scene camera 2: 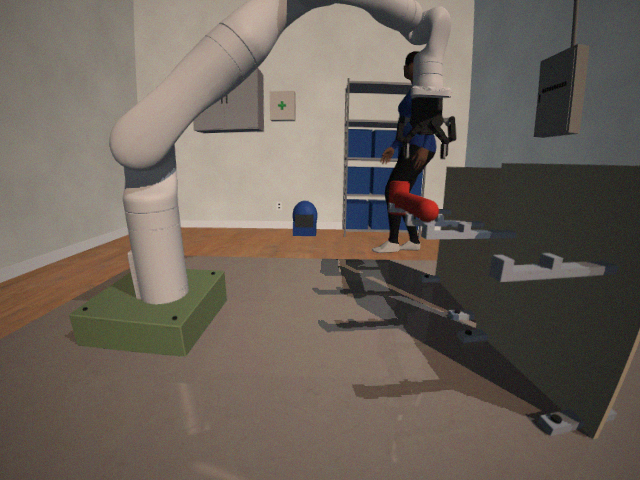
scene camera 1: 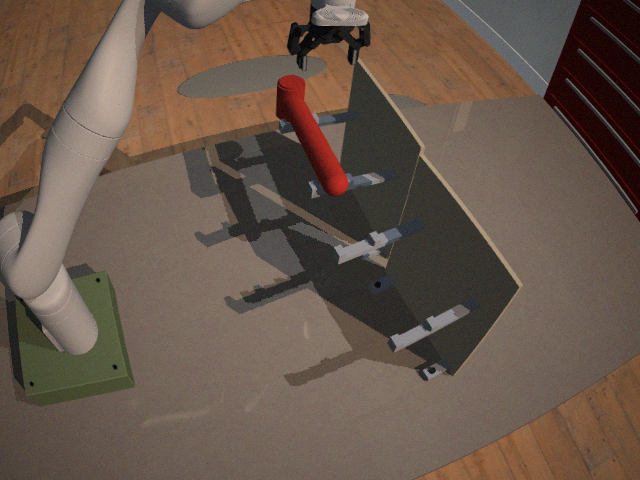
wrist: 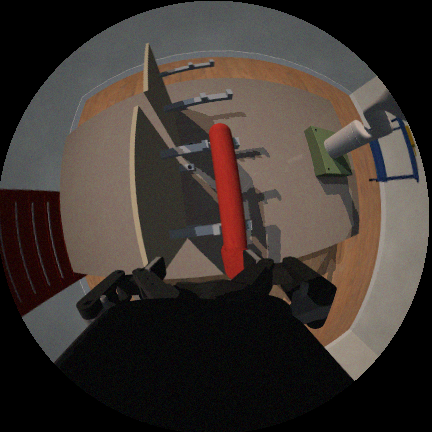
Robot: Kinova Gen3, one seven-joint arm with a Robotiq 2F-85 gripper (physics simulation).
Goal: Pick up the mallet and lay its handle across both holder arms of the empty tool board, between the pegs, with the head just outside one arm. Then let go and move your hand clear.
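Note:
The red mallet (scene camera 1: 316, 147) (scene camera 2: 417, 204) (wrist: 229, 195) lies across the two holder arms of the farther board (scene camera 1: 374, 116) (scene camera 2: 465, 196) (wrist: 156, 200), its head beyond the farther arm. The empty tool board (scene camera 1: 457, 253) (scene camera 2: 573, 217) (wrist: 155, 87) stands nearer scene camera 1, with a near arm (scene camera 1: 431, 326) (scene camera 2: 547, 269) (wrist: 189, 68) and a far arm (scene camera 1: 368, 246) (scene camera 2: 454, 231) (wrist: 200, 99), each with pegs and no tool. My gripper (scene camera 1: 328, 59) (scene camera 2: 424, 150) (wrist: 203, 262) is open and empty, pointing down above the mallet's head end; in the wrist view the head is nearer the right finger and partly hidden.
The green base block (scene camera 1: 77, 330) (scene camera 2: 149, 310) (wrist: 325, 150) carries the arm. A person (scene camera 2: 408, 170) stands behind the gripper in scene camera 2's view, near a shelf unit (scene camera 2: 346, 155). A red drawer cabinet (scene camera 1: 599, 77) (wrist: 30, 235) stands beyond the boards.

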